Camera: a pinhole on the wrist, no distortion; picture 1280 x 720 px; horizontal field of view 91.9 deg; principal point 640.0 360.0 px. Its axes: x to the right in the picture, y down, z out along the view. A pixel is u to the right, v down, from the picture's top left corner.
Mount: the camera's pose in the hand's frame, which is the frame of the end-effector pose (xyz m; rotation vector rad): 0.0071 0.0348 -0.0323 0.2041 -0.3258 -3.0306
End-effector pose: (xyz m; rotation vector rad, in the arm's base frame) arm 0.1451 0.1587 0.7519 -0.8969 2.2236 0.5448
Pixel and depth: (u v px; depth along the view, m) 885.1 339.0 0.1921
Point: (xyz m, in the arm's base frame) 0.2048 0.3345 0.7309
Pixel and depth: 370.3 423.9 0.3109
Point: 0.1577 0.3406 0.4899
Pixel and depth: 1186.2 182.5 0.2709
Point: 0.2676 0.4842 0.8380
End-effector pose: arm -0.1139 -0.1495 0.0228 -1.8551 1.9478 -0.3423
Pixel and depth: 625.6 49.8 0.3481
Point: -0.2340 -0.0521 -0.3332
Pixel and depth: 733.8 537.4 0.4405
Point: 0.0836 0.0076 -0.3234
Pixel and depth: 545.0 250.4 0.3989
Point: -0.1229 -0.1021 -0.3700
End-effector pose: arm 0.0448 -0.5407 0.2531 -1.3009 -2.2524 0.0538
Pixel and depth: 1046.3 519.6 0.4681
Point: -0.0198 -0.7466 -0.2434
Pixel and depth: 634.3 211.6 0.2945
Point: 0.0793 -0.4297 -0.0142
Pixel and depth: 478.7 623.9 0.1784
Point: -0.0421 -0.4761 0.1272
